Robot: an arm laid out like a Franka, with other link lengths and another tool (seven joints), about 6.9 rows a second.
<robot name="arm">
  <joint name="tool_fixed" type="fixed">
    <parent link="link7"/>
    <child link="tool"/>
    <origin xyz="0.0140 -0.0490 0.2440" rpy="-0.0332 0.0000 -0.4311"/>
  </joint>
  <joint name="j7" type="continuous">
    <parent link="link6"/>
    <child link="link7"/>
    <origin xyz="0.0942 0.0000 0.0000" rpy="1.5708 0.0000 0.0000"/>
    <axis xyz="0 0 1"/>
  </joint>
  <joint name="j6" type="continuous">
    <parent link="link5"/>
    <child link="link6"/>
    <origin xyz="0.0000 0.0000 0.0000" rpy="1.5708 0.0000 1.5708"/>
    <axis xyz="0 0 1"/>
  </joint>
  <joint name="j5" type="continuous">
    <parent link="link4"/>
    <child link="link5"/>
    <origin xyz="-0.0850 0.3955 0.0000" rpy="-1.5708 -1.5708 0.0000"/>
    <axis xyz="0 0 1"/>
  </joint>
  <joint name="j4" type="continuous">
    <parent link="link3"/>
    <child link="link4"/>
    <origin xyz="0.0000 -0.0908 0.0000" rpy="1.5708 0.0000 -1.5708"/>
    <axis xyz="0 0 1"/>
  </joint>
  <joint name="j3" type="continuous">
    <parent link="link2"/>
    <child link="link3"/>
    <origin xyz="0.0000 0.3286 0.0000" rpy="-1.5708 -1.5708 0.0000"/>
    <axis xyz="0 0 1"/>
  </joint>
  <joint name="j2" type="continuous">
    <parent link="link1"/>
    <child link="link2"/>
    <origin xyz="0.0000 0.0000 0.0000" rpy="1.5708 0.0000 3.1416"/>
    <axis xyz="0 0 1"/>
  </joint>
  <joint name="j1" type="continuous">
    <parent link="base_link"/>
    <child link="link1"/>
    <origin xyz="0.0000 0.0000 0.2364"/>
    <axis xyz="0 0 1"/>
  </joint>
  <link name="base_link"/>
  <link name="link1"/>
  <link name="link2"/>
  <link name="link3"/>
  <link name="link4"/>
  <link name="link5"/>
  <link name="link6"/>
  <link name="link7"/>
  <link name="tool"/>
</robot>
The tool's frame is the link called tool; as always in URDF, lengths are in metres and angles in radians. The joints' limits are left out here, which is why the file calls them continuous.
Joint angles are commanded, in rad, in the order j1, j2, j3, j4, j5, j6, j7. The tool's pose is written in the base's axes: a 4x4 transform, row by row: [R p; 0 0 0 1], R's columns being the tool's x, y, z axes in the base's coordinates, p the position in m. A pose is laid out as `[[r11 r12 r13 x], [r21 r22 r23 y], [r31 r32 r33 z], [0 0 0 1]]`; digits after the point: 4 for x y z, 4 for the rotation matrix.
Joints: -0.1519, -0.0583, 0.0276, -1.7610, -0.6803, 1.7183, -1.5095
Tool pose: [[-0.3480 0.9375 -0.0020 0.5094], [0.7394 0.2731 -0.6154 -0.1988], [-0.5764 -0.2156 -0.7882 0.4001], [0 0 0 1]]
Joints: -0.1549, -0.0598, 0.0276, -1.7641, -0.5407, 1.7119, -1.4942
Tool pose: [[-0.3083 0.9513 -0.0072 0.5081], [0.8240 0.2633 -0.5018 -0.1715], [-0.4754 -0.1606 -0.8650 0.3822], [0 0 0 1]]
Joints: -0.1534, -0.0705, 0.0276, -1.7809, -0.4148, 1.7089, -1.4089
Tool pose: [[-0.2083 0.9780 -0.0078 0.5067], [0.9000 0.1885 -0.3930 -0.1393], [-0.3829 -0.0889 -0.9195 0.3669], [0 0 0 1]]
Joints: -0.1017, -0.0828, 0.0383, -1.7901, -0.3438, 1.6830, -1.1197
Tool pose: [[0.0339 0.9994 -0.0047 0.5132], [0.9407 -0.0335 -0.3375 -0.0800], [-0.3375 0.0070 -0.9413 0.3590], [0 0 0 1]]
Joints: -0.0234, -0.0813, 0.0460, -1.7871, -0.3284, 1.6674, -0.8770
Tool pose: [[0.1966 0.9804 0.0085 0.5238], [0.9256 -0.1828 -0.3314 -0.0242], [-0.3234 0.0731 -0.9434 0.3551], [0 0 0 1]]
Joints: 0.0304, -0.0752, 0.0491, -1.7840, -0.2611, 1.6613, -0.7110
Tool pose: [[0.3112 0.9503 0.0094 0.5295], [0.9150 -0.2969 -0.2732 0.0261], [-0.2569 0.0936 -0.9619 0.3496], [0 0 0 1]]
